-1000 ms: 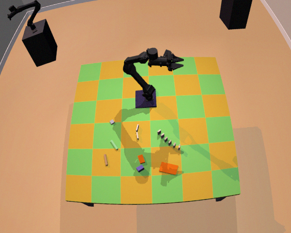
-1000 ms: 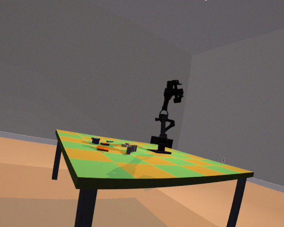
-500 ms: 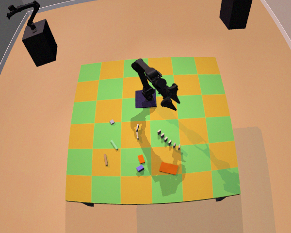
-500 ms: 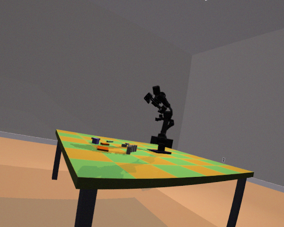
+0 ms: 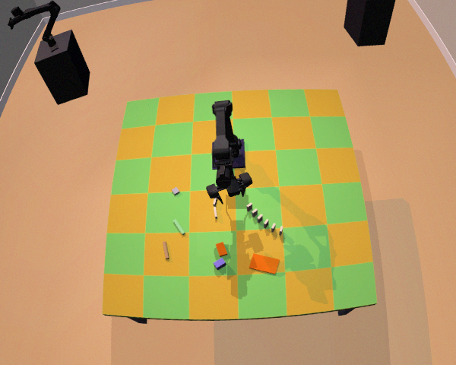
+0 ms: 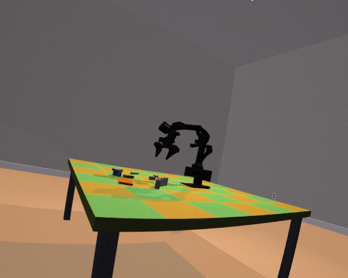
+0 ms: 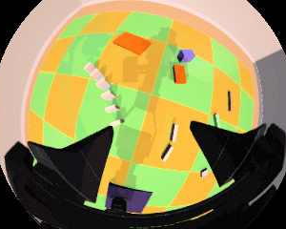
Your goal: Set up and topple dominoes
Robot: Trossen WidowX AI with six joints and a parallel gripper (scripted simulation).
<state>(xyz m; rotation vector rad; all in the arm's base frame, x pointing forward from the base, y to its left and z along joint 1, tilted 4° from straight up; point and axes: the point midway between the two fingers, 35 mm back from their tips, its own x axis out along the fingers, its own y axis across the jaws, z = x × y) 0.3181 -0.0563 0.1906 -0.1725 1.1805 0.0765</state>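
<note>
Right now the grey block is 190 mm behind my gripper tip, 250 mm to the right of it and 160 mm below it. From my gripper tip the other things lie so: green bar (270 mm to the right, 150 mm below); purple block (230 mm ahead, 120 mm to the right, 140 mm below); orange block (150 mm ahead, 90 mm to the right, 150 mm below).
</note>
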